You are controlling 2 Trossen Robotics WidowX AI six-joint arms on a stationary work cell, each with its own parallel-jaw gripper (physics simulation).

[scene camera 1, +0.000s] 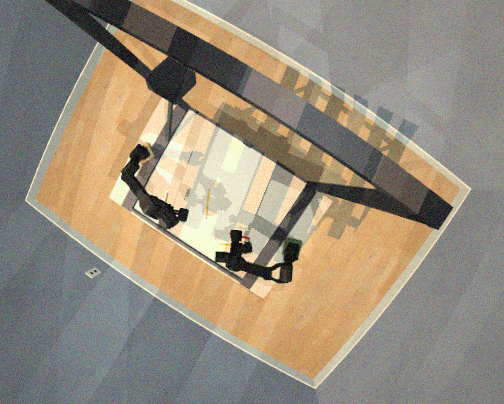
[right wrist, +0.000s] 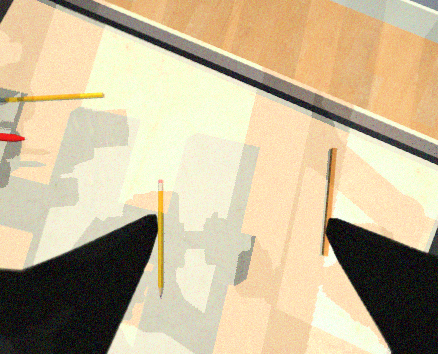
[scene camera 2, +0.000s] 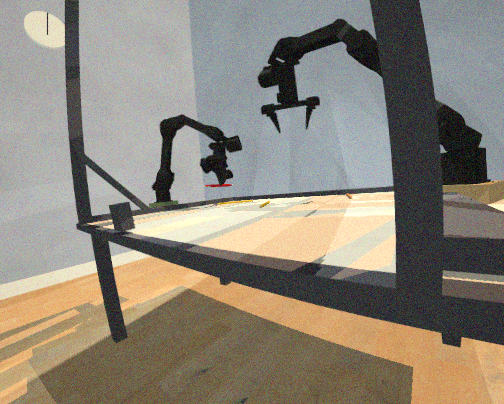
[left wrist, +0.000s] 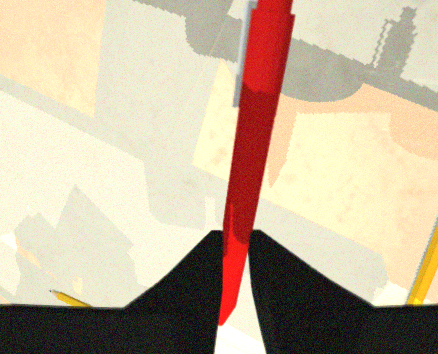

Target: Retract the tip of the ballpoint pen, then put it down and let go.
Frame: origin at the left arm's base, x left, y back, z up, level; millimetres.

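Where they show: left gripper, fingertip midpoint: (scene camera 2: 221, 185) (left wrist: 235, 241); right gripper, fingertip midpoint: (right wrist: 241, 224) (scene camera 2: 293, 131); left arm's base, link origin: (scene camera 1: 292, 248) (scene camera 2: 163, 201); right arm's base, link origin: (scene camera 1: 144, 153) (scene camera 2: 464, 183).
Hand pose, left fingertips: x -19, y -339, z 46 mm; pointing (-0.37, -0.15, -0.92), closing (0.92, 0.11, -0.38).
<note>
Each offset is from my left fingertips to the top centre of the thing.
The red ballpoint pen @(dx -1, dy +17, dz +11 mm) (scene camera 1: 245, 238) (scene camera 2: 218, 185) (left wrist: 257, 120) (right wrist: 11, 137) has a grey clip. My left gripper (scene camera 2: 221, 183) (left wrist: 235, 241) is shut on the pen near its pointed end and holds it roughly level above the table. In the left wrist view the pointed end shows between the fingers. The button end is cut off at the top of that view, and the tip is too small to judge. My right gripper (scene camera 2: 293, 131) (right wrist: 241, 224) is open and empty, high above the table.
A yellow pencil @(dx -133, dy -219, dz -75 mm) (scene camera 1: 207, 202) (scene camera 2: 264, 204) (left wrist: 72, 298) (right wrist: 160, 235) lies mid-table. Another yellow pencil @(dx +92, dy -4, dz -77 mm) (left wrist: 425, 270) (right wrist: 65, 96) lies beside the pen's position. An orange-brown stick @(dx -56, dy -489, dz -77 mm) (scene camera 2: 349, 196) (right wrist: 331, 185) lies below the right gripper. A dark frame post (scene camera 2: 412, 150) stands at the near corner.
</note>
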